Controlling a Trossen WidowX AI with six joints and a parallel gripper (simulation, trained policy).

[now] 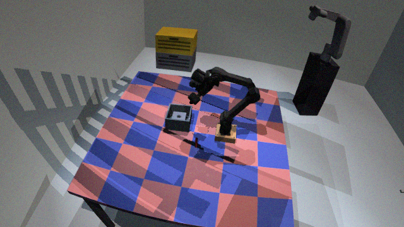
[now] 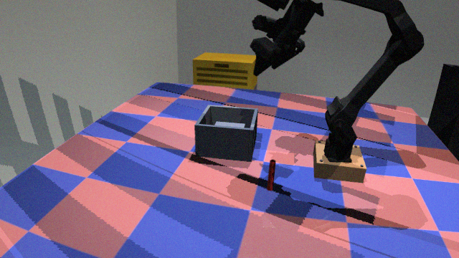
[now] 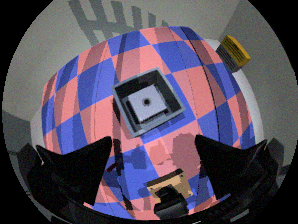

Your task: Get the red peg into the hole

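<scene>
The red peg is 210 mm below my gripper tip, 160 mm to the left of it and 20 mm behind it. Also, from my gripper tip: pale plate: 200 mm below, 90 mm ahead, 50 mm to the right; then grey box: 220 mm below, 90 mm ahead, 50 mm to the right.
</scene>
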